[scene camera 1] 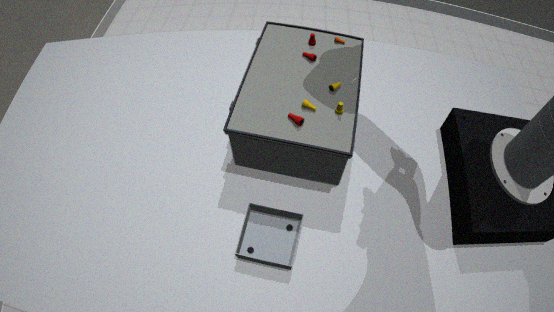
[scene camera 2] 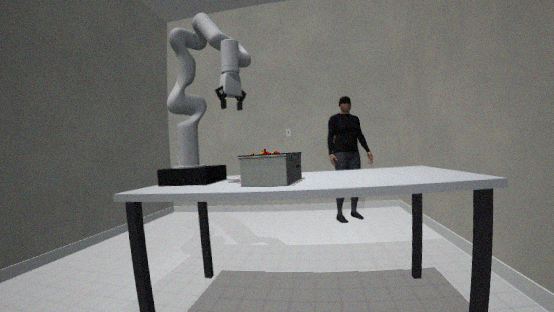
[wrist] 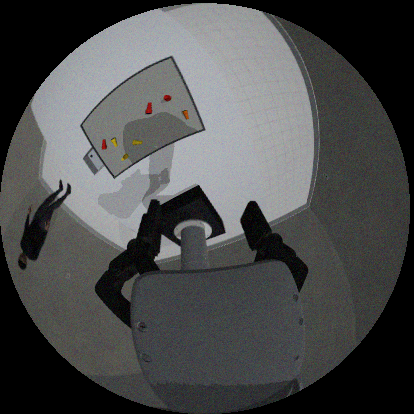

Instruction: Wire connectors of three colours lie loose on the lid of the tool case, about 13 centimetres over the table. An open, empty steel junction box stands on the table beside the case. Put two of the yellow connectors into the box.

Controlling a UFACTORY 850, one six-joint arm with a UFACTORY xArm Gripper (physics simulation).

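Three yellow connectors are on the lid of the tool case [scene camera 1: 270,75] [scene camera 2: 265,171] [wrist: 107,117]: one [scene camera 1: 335,86] [wrist: 137,143] lies near the right edge, one [scene camera 1: 309,105] [wrist: 114,142] lies nearer the middle, and one [scene camera 1: 340,107] [wrist: 125,157] stands upright near the right edge. Three red connectors [scene camera 1: 296,119] [scene camera 1: 309,56] [scene camera 1: 312,39] and an orange connector [scene camera 1: 339,41] [wrist: 186,114] are also on the lid. The open steel junction box [scene camera 1: 270,242] [wrist: 93,162] stands on the table and is empty. My gripper [scene camera 2: 231,107] [wrist: 204,210] is open and empty, high above the table.
The arm's black base block [scene camera 1: 462,175] [scene camera 2: 192,175] [wrist: 212,210] stands on the white table [scene camera 1: 125,150] [scene camera 2: 400,179], to the right of the case in scene camera 1. A person [scene camera 2: 346,132] [wrist: 36,232] stands beyond the table.
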